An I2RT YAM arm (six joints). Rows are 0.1 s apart.
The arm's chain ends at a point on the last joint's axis. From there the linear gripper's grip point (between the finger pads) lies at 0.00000 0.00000 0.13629 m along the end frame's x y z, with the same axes.
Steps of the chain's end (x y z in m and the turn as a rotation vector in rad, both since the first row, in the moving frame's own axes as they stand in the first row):
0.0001 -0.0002 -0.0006 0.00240 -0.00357 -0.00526
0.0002 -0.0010 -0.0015 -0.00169 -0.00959 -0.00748
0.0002 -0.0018 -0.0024 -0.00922 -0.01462 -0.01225
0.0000 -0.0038 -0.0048 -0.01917 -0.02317 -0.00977
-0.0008 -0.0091 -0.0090 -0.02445 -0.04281 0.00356
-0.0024 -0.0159 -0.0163 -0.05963 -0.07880 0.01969
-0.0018 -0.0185 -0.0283 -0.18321 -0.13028 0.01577
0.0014 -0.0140 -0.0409 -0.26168 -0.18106 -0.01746
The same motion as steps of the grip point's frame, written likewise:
-0.0004 -0.0005 -0.0006 0.00240 -0.00357 -0.00526
-0.0011 -0.0008 -0.0015 -0.00169 -0.00959 -0.00748
-0.0018 -0.0005 -0.0024 -0.00922 -0.01462 -0.01225
-0.0031 -0.0012 -0.0049 -0.01917 -0.02317 -0.00977
-0.0066 -0.0058 -0.0092 -0.02445 -0.04281 0.00356
-0.0132 -0.0079 -0.0170 -0.05963 -0.07880 0.01969
-0.0196 0.0061 -0.0317 -0.18321 -0.13028 0.01577
-0.0226 0.0213 -0.0477 -0.26168 -0.18106 -0.01746

